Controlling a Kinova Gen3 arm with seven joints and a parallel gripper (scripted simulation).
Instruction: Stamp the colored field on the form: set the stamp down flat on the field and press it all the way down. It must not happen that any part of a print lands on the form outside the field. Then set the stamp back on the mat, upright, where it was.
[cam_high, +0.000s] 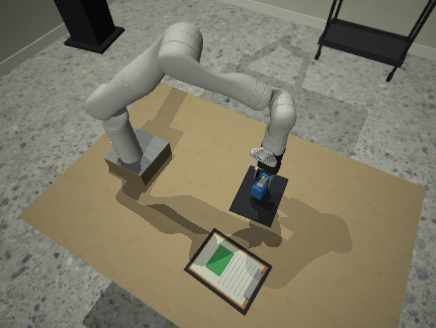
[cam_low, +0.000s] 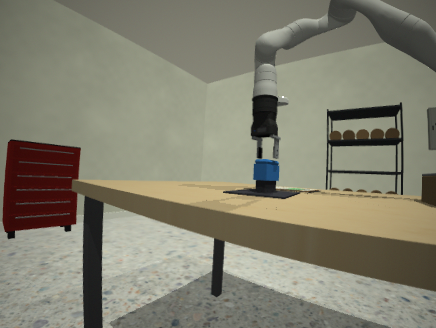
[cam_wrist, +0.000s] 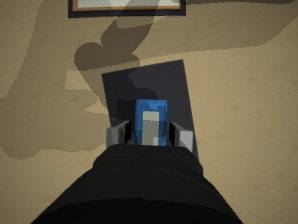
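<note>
Right now the blue stamp is 7 cm below my hand. The rest, counted from my hand: clipboard 32 cm to the right, 12 cm below, 1 cm ahead; then dark mat 12 cm below.
</note>
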